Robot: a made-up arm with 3 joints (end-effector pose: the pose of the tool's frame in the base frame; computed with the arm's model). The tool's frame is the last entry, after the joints.
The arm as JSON. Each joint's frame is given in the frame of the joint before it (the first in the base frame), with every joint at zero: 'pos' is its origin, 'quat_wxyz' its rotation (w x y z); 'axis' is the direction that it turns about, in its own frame. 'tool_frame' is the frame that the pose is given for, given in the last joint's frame.
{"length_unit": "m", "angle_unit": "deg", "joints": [
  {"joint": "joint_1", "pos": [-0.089, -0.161, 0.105], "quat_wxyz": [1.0, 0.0, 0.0, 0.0], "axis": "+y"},
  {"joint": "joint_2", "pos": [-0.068, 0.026, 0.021], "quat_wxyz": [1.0, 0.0, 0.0, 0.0], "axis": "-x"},
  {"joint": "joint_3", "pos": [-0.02, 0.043, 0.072], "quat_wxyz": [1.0, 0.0, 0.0, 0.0], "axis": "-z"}
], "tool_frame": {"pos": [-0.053, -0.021, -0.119], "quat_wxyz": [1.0, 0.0, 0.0, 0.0]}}
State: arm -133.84 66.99 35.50
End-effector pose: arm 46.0 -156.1 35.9 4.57 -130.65 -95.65
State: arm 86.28 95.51 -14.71
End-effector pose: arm -81.4 -182.7 239.7 -68.43 75.35 81.05
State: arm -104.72 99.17 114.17
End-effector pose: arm 0.6 -197.3 40.2 -27.24 102.25 100.83
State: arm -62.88 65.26 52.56
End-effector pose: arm -94.1 -147.4 -46.2 -29.95 -82.10 -78.35
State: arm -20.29 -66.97 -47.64
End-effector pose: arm -188.1 -95.8 61.0 55.58 -44.94 53.42
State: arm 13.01 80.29 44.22
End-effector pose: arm -237.5 -170.4 87.1 -78.95 -20.29 -27.52
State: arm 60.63 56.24 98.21
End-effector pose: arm -214.4 -119.4 150.6 -77.60 -2.07 -54.03
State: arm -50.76 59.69 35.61
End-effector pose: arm -139.6 -146.9 -38.7 -40.43 -63.19 -56.93
